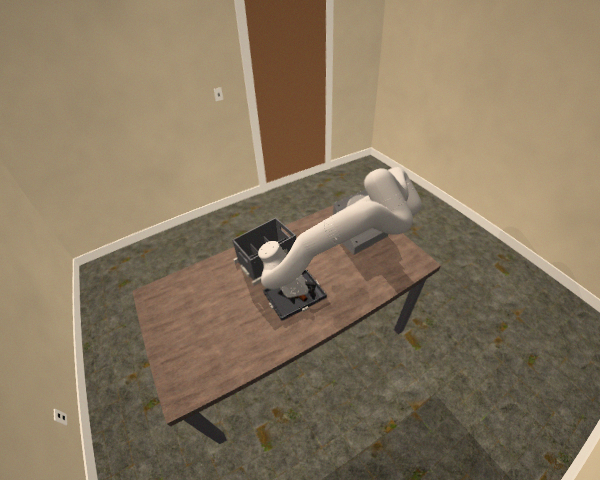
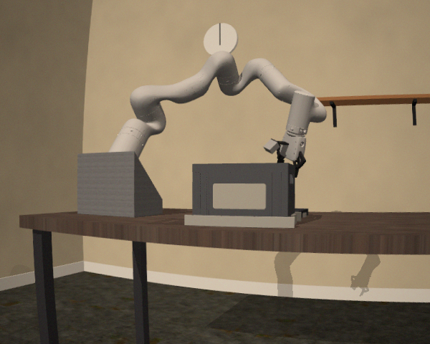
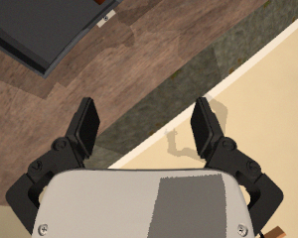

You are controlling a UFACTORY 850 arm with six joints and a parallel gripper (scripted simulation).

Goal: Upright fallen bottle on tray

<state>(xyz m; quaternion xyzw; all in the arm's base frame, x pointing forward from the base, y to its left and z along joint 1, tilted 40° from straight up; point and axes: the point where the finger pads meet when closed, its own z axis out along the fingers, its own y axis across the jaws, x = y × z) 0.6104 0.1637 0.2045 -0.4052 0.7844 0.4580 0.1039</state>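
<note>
The brown bottle lies 5 cm behind my hand, 13 cm to the right of it and 13 cm below it. Also, from my hand: grey crate (7 cm behind, 42 cm to the right, 9 cm below); dark tray (4 cm behind, 13 cm to the right, 16 cm below).
</note>
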